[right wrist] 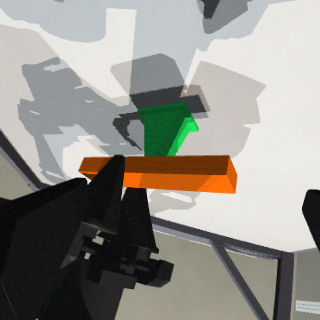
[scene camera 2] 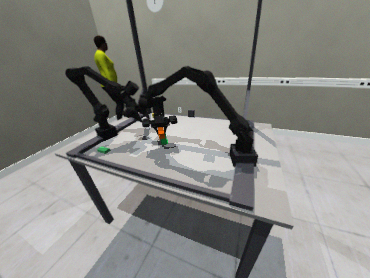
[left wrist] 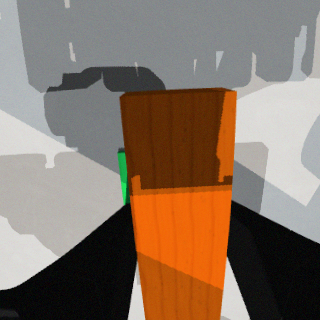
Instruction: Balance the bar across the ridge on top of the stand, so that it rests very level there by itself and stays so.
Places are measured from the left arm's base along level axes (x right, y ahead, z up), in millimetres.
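Pixels of known places: left gripper, fingertip midpoint: (right wrist: 129, 164) (scene camera 2: 161, 134) (left wrist: 177, 210); right gripper, fingertip midpoint: (right wrist: 197, 194); left arm's base at its link origin: (scene camera 2: 243, 149); right arm's base at its link origin: (scene camera 2: 105, 127).
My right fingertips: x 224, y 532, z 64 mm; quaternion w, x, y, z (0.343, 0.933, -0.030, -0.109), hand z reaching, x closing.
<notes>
Ahead of a thing's pixels: the offset from my right fingertips to its top centre. Level surfaces: height alone.
The orange bar @(dx -52, dy -102, dz -43 mm) (scene camera 2: 161, 132) (left wrist: 182, 225) (right wrist: 180, 181) is held over the green stand (scene camera 2: 164, 142) (right wrist: 162, 127) and looks roughly level in the right wrist view. A strip of the stand (left wrist: 123, 175) shows beside the bar in the left wrist view. The bar hides part of the stand's top, so I cannot tell whether they touch. My left gripper (scene camera 2: 161, 126) (left wrist: 177, 210) is shut on the bar, part way along it. My right gripper (right wrist: 197, 194) is open and empty, its fingers wide apart at the two sides of its view, facing the bar.
A flat green piece @(dx -152, dy +233, dz -108 mm) (scene camera 2: 103, 149) lies near the left front of the table @(dz -125 mm) (scene camera 2: 200, 167). A small dark box @(dx +375, dy -255, dz -67 mm) (scene camera 2: 191, 113) is at the back. The two arms come close together above the stand. Dark rails run along the table edges.
</notes>
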